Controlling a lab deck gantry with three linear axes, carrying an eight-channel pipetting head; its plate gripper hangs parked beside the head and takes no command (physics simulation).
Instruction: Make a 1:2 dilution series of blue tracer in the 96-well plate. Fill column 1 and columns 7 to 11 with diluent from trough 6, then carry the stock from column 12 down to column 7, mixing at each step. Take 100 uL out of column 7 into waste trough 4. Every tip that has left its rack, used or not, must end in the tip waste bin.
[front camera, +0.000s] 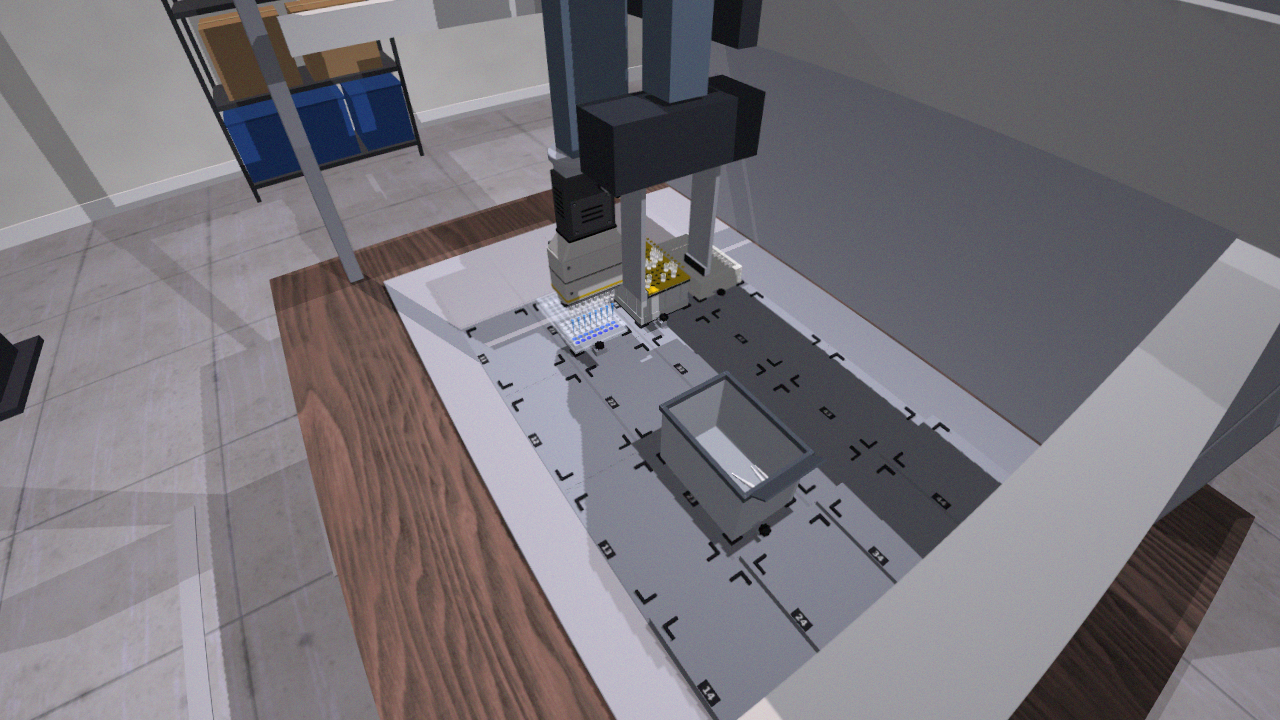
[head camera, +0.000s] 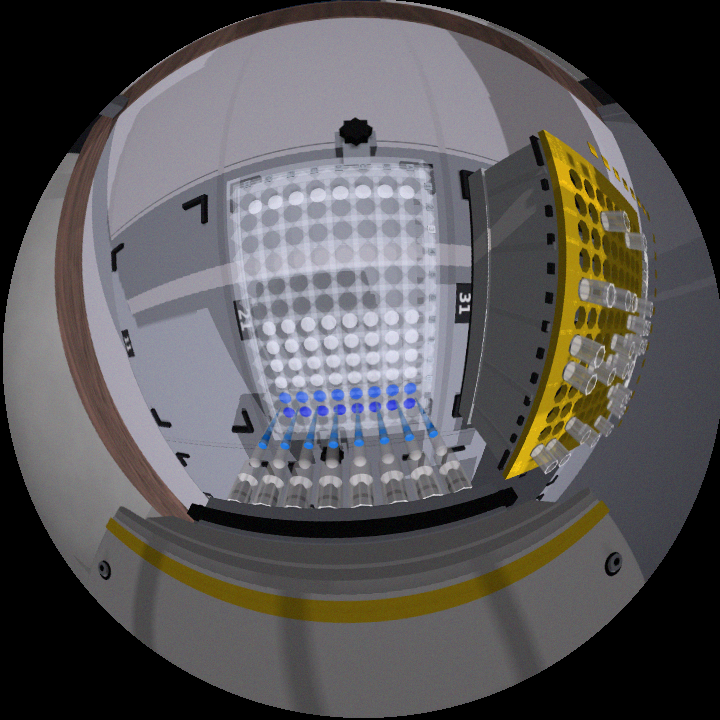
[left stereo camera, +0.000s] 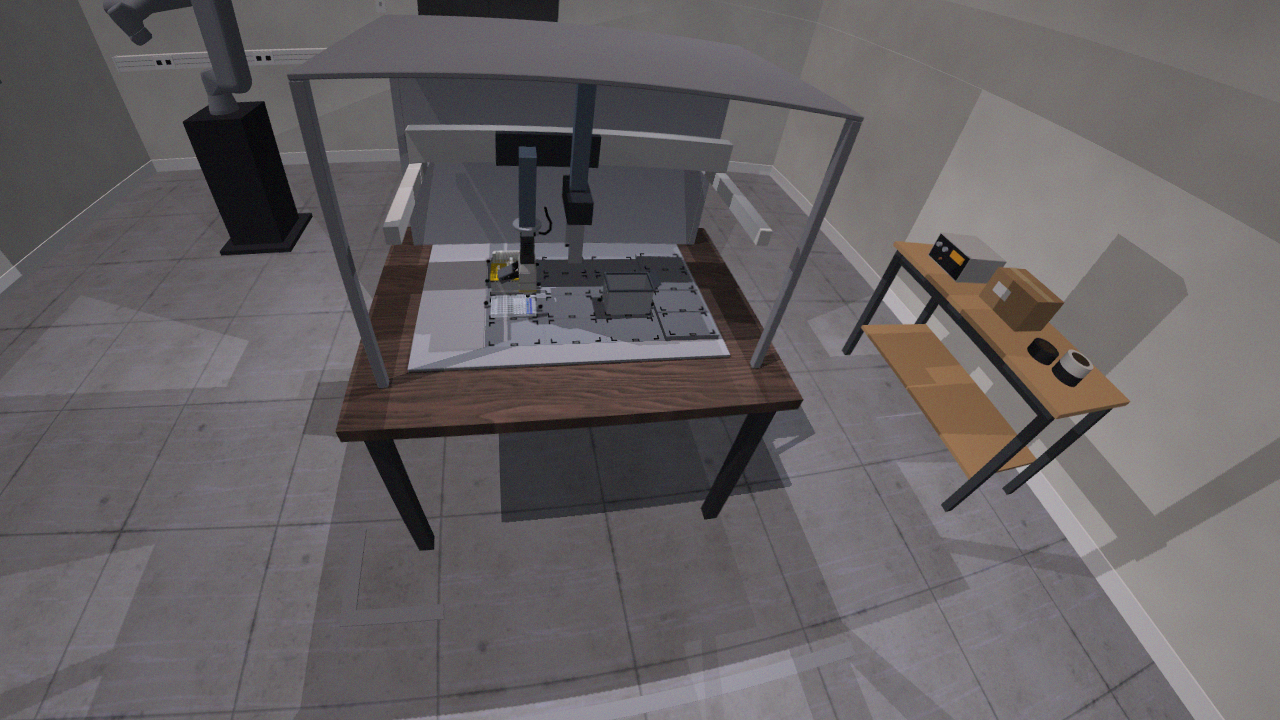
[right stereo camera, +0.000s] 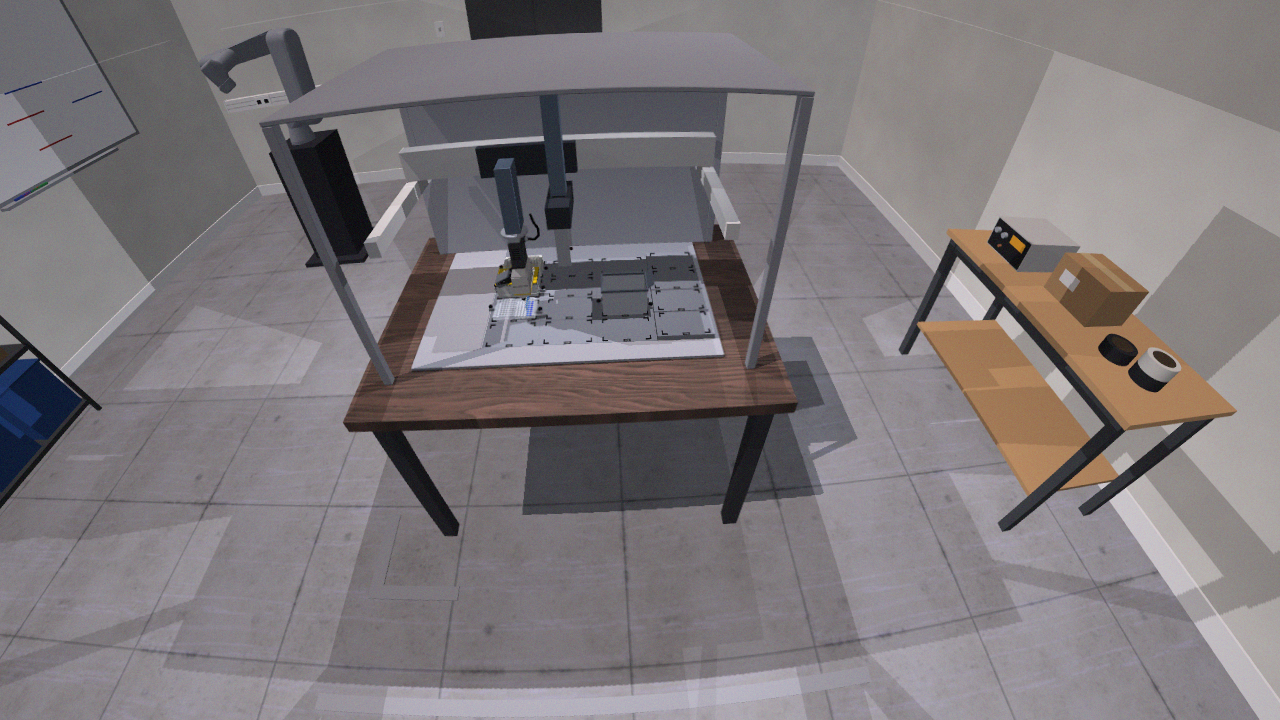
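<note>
The pipetting head (front camera: 583, 266) (head camera: 349, 654) stands over the 96-well plate (head camera: 430, 295). It carries eight tips (front camera: 593, 317) (head camera: 359, 436) with blue liquid in their lower parts. Their ends are at the blue columns; their depth is unclear. In the head view, column 12 is dark blue and column 11 a lighter blue. Columns 7 to 10 and column 1 look white; columns 2 to 6 look grey. The parked plate gripper (front camera: 671, 293) hangs beside the head with its fingers apart, open. The tip waste bin (front camera: 702, 474) (left stereo camera: 628, 301) holds a few white tips. The troughs cannot be made out clearly.
A yellow-topped tip rack (head camera: 568, 268) with scattered clear tips stands beside the plate. A white labware part (front camera: 726, 271) shows behind the gripper's fingers. A canopy post (front camera: 308, 170) rises at the table edge. Black clamp knobs stand by the plate and bin.
</note>
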